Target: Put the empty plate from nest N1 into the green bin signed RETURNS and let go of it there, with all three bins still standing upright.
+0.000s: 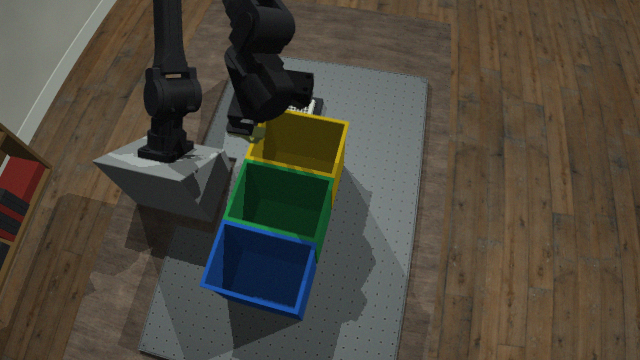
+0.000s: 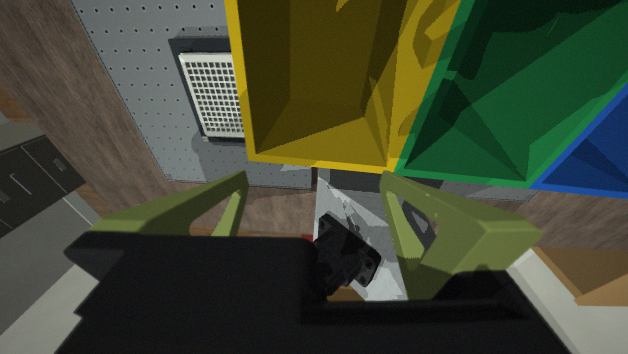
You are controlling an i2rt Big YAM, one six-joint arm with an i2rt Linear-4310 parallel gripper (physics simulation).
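Pixels of known places: gripper, fingertip midpoint: (image 1: pixel 260 121) (image 2: pixel 314 177); arm's base, link origin: (image 1: pixel 166 152) (image 2: pixel 347 246).
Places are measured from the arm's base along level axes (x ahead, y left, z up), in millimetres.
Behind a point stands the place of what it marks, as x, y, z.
Note:
A white gridded plate (image 1: pixel 301 108) (image 2: pixel 212 92) lies flat in a dark nest (image 1: pixel 319 105) @(291, 260, -115) (image 2: pixel 186 46) @(287, 258, -115) behind the yellow bin, which hides part of both. The nest's label is not readable. The green bin (image 1: pixel 282 200) @(262, -20, -106) (image 2: pixel 505 100) @(254, -135, -19) stands upright between the yellow bin (image 1: pixel 307 142) @(295, 109, -52) (image 2: pixel 325 60) @(272, 58, -124) and the blue bin (image 1: pixel 260 270) @(250, -185, -124) (image 2: pixel 595 160) @(201, -262, 2), both upright too. No plate shows in the visible part of the green bin, and its sign does not show. My gripper (image 1: pixel 255 135) @(218, 59, 87) (image 2: pixel 314 177) @(218, 59, 87) is open and empty, beside the yellow bin's corner on the arm-base side.
The three bins stand in a tight row on a grey perforated board (image 1: pixel 380 125) @(455, 237, -127) (image 2: pixel 135 50) @(282, 353, -126). A grey angular pedestal (image 1: pixel 175 185) @(83, -95, 61) (image 2: pixel 332 200) @(79, 33, -34) carries the arm base beside the row. A shelf unit (image 1: pixel 42 172) with red and dark items stands at the left edge.

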